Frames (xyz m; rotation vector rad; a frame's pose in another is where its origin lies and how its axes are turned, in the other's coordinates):
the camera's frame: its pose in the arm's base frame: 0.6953 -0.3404 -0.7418 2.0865 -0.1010 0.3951
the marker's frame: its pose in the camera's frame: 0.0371 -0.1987 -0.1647 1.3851 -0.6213 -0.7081
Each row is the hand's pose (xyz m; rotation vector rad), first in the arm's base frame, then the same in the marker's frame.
Working: the arm's base frame: its pose in the marker's frame: -0.8656 -0.6356 -0.2492 2.6557 0.5917 -0.7274

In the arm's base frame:
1: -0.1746 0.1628 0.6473 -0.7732 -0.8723 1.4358
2: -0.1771 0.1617 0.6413 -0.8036 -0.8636 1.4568
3: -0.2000 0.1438 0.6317 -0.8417 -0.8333 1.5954
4: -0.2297 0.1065 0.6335 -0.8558 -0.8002 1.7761
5: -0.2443 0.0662 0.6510 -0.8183 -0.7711 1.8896
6: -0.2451 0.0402 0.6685 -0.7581 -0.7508 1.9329
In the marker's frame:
1: -1.1898 -1.0923 -0.6521 1.2268 -0.9743 -0.7613
2: -1.1899 -1.0897 -0.6461 1.2025 -0.9802 -0.7335
3: -1.2123 -1.0773 -0.6293 1.1308 -1.0833 -0.6410
4: -1.2538 -1.0549 -0.6220 1.0462 -1.2264 -0.5400
5: -1.2912 -1.0317 -0.6363 1.0211 -1.3318 -0.4873
6: -1.3112 -1.0167 -0.6552 1.0435 -1.3912 -0.4763

